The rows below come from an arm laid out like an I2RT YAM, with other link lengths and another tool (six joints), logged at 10 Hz.
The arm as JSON. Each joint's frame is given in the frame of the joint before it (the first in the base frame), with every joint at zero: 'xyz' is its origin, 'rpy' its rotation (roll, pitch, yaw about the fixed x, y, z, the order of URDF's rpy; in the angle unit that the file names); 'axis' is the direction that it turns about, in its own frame. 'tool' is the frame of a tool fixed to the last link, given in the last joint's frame.
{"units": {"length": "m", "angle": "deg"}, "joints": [
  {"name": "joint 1", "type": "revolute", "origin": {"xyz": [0.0, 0.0, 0.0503], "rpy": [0.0, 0.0, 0.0]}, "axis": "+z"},
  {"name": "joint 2", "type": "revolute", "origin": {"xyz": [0.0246, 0.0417, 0.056], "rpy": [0.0, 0.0, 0.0]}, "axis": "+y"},
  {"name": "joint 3", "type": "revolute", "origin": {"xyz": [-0.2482, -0.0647, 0.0], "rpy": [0.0, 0.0, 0.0]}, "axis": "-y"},
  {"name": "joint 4", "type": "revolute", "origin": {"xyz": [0.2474, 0.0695, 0.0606], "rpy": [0.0, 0.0, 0.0]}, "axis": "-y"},
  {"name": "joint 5", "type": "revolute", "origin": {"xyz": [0.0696, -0.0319, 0.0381], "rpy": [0.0, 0.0, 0.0]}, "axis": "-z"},
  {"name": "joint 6", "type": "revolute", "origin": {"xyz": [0.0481, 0.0, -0.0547], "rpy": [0.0, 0.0, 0.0]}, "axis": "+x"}
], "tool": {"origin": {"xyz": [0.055, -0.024, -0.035], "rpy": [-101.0, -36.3, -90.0]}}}
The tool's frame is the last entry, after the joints.
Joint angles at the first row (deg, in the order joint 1, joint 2, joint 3, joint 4, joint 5, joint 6):
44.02 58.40 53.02 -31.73 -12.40 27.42
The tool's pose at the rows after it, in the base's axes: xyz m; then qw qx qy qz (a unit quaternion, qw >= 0):
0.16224, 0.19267, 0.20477, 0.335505, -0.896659, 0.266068, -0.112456
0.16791, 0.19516, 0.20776, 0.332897, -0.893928, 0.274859, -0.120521
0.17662, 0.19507, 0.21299, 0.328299, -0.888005, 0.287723, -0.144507
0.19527, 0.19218, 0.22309, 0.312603, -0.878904, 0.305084, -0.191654
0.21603, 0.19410, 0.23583, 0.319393, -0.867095, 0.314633, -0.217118
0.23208, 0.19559, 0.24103, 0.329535, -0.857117, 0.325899, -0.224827
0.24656, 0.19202, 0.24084, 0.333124, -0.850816, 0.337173, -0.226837
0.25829, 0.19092, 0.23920, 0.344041, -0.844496, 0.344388, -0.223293
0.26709, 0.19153, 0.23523, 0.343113, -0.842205, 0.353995, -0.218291
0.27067, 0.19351, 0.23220, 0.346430, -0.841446, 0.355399, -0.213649
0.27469, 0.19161, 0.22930, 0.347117, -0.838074, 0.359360, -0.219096
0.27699, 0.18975, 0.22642, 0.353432, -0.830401, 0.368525, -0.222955
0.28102, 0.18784, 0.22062, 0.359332, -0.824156, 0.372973, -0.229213
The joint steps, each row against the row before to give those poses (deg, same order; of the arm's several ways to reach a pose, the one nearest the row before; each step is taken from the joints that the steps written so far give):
0.01 1.27 1.18 -0.91 3.39 0.20
0.00 1.38 1.35 0.20 1.37 0.41
-0.13 1.07 1.49 0.37 3.03 -0.08
-0.93 2.43 3.22 0.16 5.19 -1.66
-2.01 2.81 3.54 1.60 0.97 -1.15
-2.01 2.16 1.85 1.94 -0.65 0.09
-2.62 1.67 0.84 1.38 -1.42 -0.18
-2.10 1.32 0.14 2.10 -2.04 0.34
-1.04 1.88 0.66 0.80 -0.60 0.62
-0.31 0.84 -0.08 0.95 -0.70 0.36
-0.57 0.18 -0.72 1.35 0.23 -0.09
-0.49 -0.41 -1.40 1.95 0.31 0.86
-0.64 -0.16 -1.93 2.83 0.06 0.19

